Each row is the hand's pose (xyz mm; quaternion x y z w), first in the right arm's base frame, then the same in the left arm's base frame.
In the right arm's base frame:
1: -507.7 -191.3 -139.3 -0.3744 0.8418 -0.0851 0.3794
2: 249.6 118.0 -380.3 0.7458 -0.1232 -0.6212 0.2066
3: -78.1 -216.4 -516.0 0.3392 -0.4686 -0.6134 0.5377
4: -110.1 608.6 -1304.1 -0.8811 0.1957 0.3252 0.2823
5: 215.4 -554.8 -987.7 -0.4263 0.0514 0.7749 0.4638
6: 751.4 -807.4 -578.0 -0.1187 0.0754 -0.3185 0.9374
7: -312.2 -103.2 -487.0 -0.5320 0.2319 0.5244 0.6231
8: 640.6 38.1 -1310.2 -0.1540 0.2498 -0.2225 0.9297
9: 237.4 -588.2 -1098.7 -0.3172 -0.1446 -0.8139 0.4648
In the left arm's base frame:
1: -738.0 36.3 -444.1 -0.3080 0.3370 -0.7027 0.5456
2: -115.9 346.1 50.3 0.7407 -0.5598 0.0508 0.3680
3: -355.0 -70.5 -33.0 0.2780 -0.9388 -0.0397 0.1995
4: 706.9 -221.6 -423.2 0.8886 -0.2012 0.4018 0.0914
5: -159.8 -471.6 440.5 -0.9403 0.1762 0.2089 0.2029
6: -420.1 -78.7 985.3 -0.3371 -0.6237 -0.3971 0.5829
7: -379.6 -88.3 -292.9 -0.9283 0.0959 -0.1177 0.3394
8: 590.9 -211.4 512.5 -0.3963 -0.4544 -0.4354 0.6684
9: -99.4 -561.3 487.7 0.0178 -0.7198 -0.6940 0.0056

